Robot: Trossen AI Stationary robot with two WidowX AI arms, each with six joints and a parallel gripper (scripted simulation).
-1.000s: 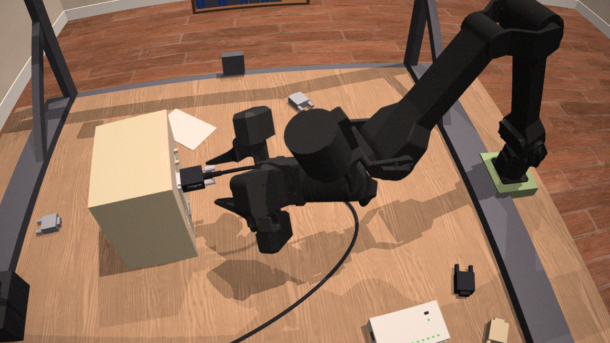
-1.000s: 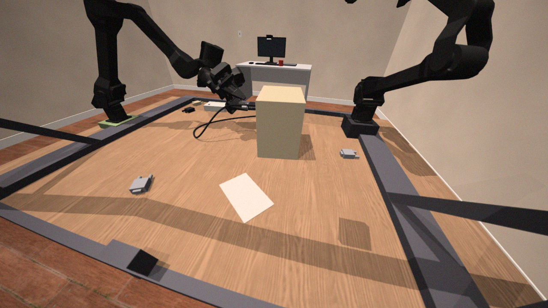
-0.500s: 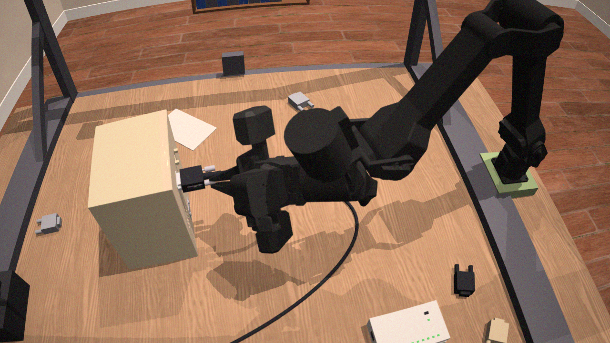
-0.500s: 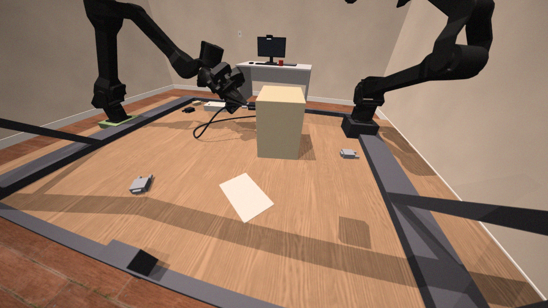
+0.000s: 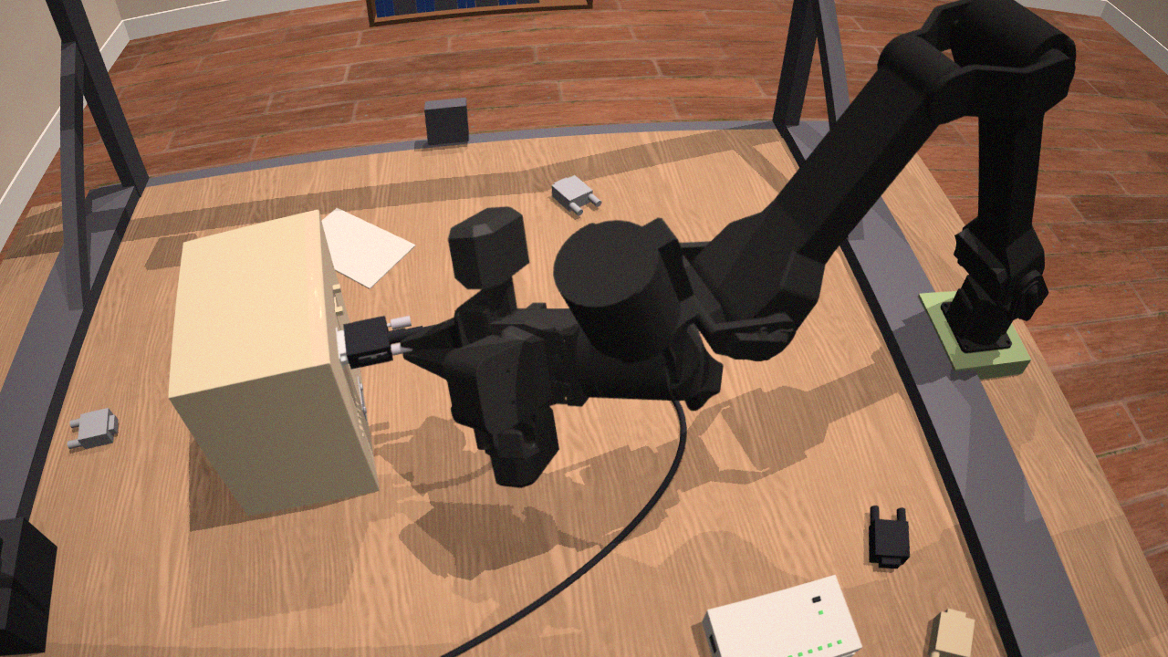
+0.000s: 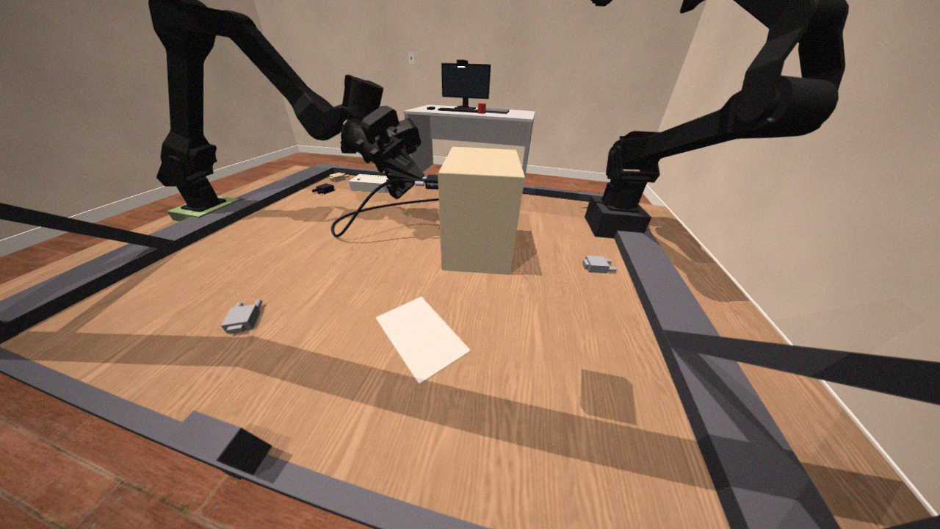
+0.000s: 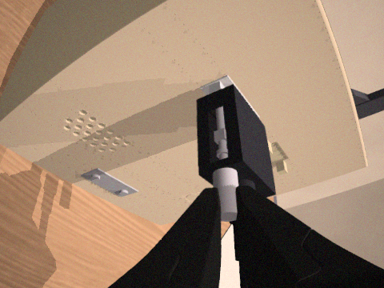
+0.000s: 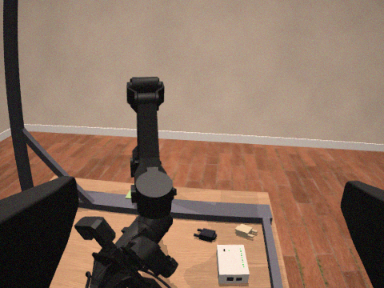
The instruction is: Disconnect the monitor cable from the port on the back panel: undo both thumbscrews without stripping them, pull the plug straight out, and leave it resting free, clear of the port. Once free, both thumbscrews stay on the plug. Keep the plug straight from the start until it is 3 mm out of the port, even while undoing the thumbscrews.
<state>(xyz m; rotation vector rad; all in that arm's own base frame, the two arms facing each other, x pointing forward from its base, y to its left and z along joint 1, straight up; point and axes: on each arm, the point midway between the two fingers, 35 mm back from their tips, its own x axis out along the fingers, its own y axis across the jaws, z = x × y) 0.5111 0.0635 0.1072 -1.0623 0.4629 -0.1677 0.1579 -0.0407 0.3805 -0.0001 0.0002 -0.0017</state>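
The black monitor plug lies 4 cm to the right of my left hand, 3 cm behind it and 1 cm below it. Also, from my left hand: white device 25 cm ahead, 17 cm to the left, 12 cm below; white sheet 28 cm behind, 13 cm below, 6 cm to the right; beige box 14 cm to the right, 6 cm behind, 5 cm below.
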